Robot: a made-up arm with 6 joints.
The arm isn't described. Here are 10 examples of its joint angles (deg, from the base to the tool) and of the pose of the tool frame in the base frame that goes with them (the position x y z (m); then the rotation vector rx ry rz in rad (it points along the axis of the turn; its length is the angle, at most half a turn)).
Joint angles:
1: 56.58 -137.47 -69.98 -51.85 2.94 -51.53
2: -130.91 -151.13 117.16 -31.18 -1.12 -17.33
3: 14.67 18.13 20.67 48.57 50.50 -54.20
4: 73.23 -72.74 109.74 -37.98 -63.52 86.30
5: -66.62 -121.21 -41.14 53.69 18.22 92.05
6: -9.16 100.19 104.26 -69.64 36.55 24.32
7: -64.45 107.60 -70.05 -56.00 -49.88 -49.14
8: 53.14 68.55 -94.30 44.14 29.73 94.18
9: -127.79 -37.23 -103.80 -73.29 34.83 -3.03
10: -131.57 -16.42 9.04 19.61 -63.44 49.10
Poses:
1: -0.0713 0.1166 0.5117 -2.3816 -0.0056 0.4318
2: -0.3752 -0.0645 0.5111 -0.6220 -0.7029 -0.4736
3: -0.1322 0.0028 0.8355 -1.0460 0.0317 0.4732
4: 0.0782 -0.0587 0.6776 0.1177 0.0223 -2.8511
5: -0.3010 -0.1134 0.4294 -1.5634 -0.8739 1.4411
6: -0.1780 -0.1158 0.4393 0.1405 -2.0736 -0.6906
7: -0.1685 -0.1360 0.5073 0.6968 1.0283 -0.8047
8: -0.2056 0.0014 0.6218 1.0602 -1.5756 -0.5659
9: -0.2485 -0.0008 0.7389 0.2973 -0.2381 3.0829
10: -0.1254 -0.1797 0.7530 1.1481 -0.0376 2.5545
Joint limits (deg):
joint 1: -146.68..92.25
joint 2: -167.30..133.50
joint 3: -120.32..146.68
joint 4: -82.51..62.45
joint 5: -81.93..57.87
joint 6: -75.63..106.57
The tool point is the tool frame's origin. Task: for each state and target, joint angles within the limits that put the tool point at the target. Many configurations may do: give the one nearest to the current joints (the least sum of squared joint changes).
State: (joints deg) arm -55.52 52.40 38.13 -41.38 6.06 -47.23
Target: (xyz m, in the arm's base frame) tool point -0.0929 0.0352 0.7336
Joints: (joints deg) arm -70.91 3.04 29.58 -41.59 14.40 -56.19
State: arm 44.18 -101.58 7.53 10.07 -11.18 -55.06
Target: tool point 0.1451 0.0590 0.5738
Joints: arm 77.43 -84.08 35.13 9.89 -6.51 -48.77
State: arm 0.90 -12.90 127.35 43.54 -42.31 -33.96
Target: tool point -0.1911 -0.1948 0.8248
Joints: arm 24.35 32.56 93.34 62.45 -76.62 -34.75
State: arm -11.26 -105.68 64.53 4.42 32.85 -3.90
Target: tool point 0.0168 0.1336 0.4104
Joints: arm 17.20 -127.13 69.66 22.28 30.36 -8.39
